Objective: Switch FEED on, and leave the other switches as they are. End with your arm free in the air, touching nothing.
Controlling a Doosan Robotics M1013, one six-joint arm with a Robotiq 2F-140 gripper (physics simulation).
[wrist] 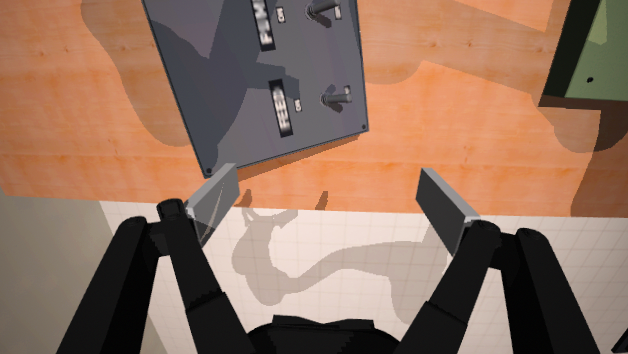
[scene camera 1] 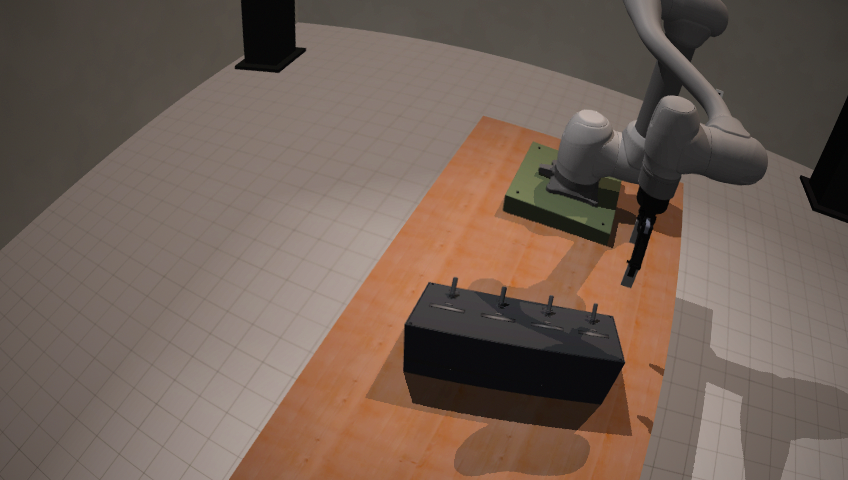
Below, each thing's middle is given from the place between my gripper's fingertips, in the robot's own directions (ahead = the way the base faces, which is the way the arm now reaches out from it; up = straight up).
Right now the dark switch box (scene camera 1: 470, 338) is 80 mm ahead of my hand, 210 mm to the right of it and 230 mm below it.
